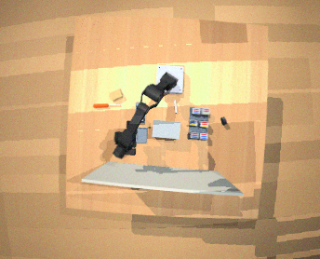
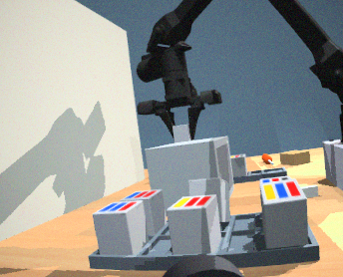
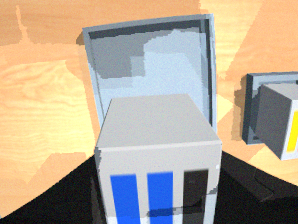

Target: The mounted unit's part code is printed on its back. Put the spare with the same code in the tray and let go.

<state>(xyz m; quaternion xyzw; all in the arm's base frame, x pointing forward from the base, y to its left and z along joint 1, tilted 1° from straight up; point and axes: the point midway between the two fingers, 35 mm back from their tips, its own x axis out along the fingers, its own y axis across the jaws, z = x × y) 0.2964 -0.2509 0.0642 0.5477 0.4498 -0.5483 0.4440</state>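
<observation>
Right now the grey tray is 10 mm behind my gripper tip, 10 mm to the left of it and 100 mm below it. Also, from my gripper tip: white panel: 220 mm ahead, 150 mm to the left, 130 mm above; then tan block: 270 mm behind, 90 mm to the right, 80 mm below; then grey mounted unit: 20 mm behind, 210 mm to the left, 50 mm below.
</observation>
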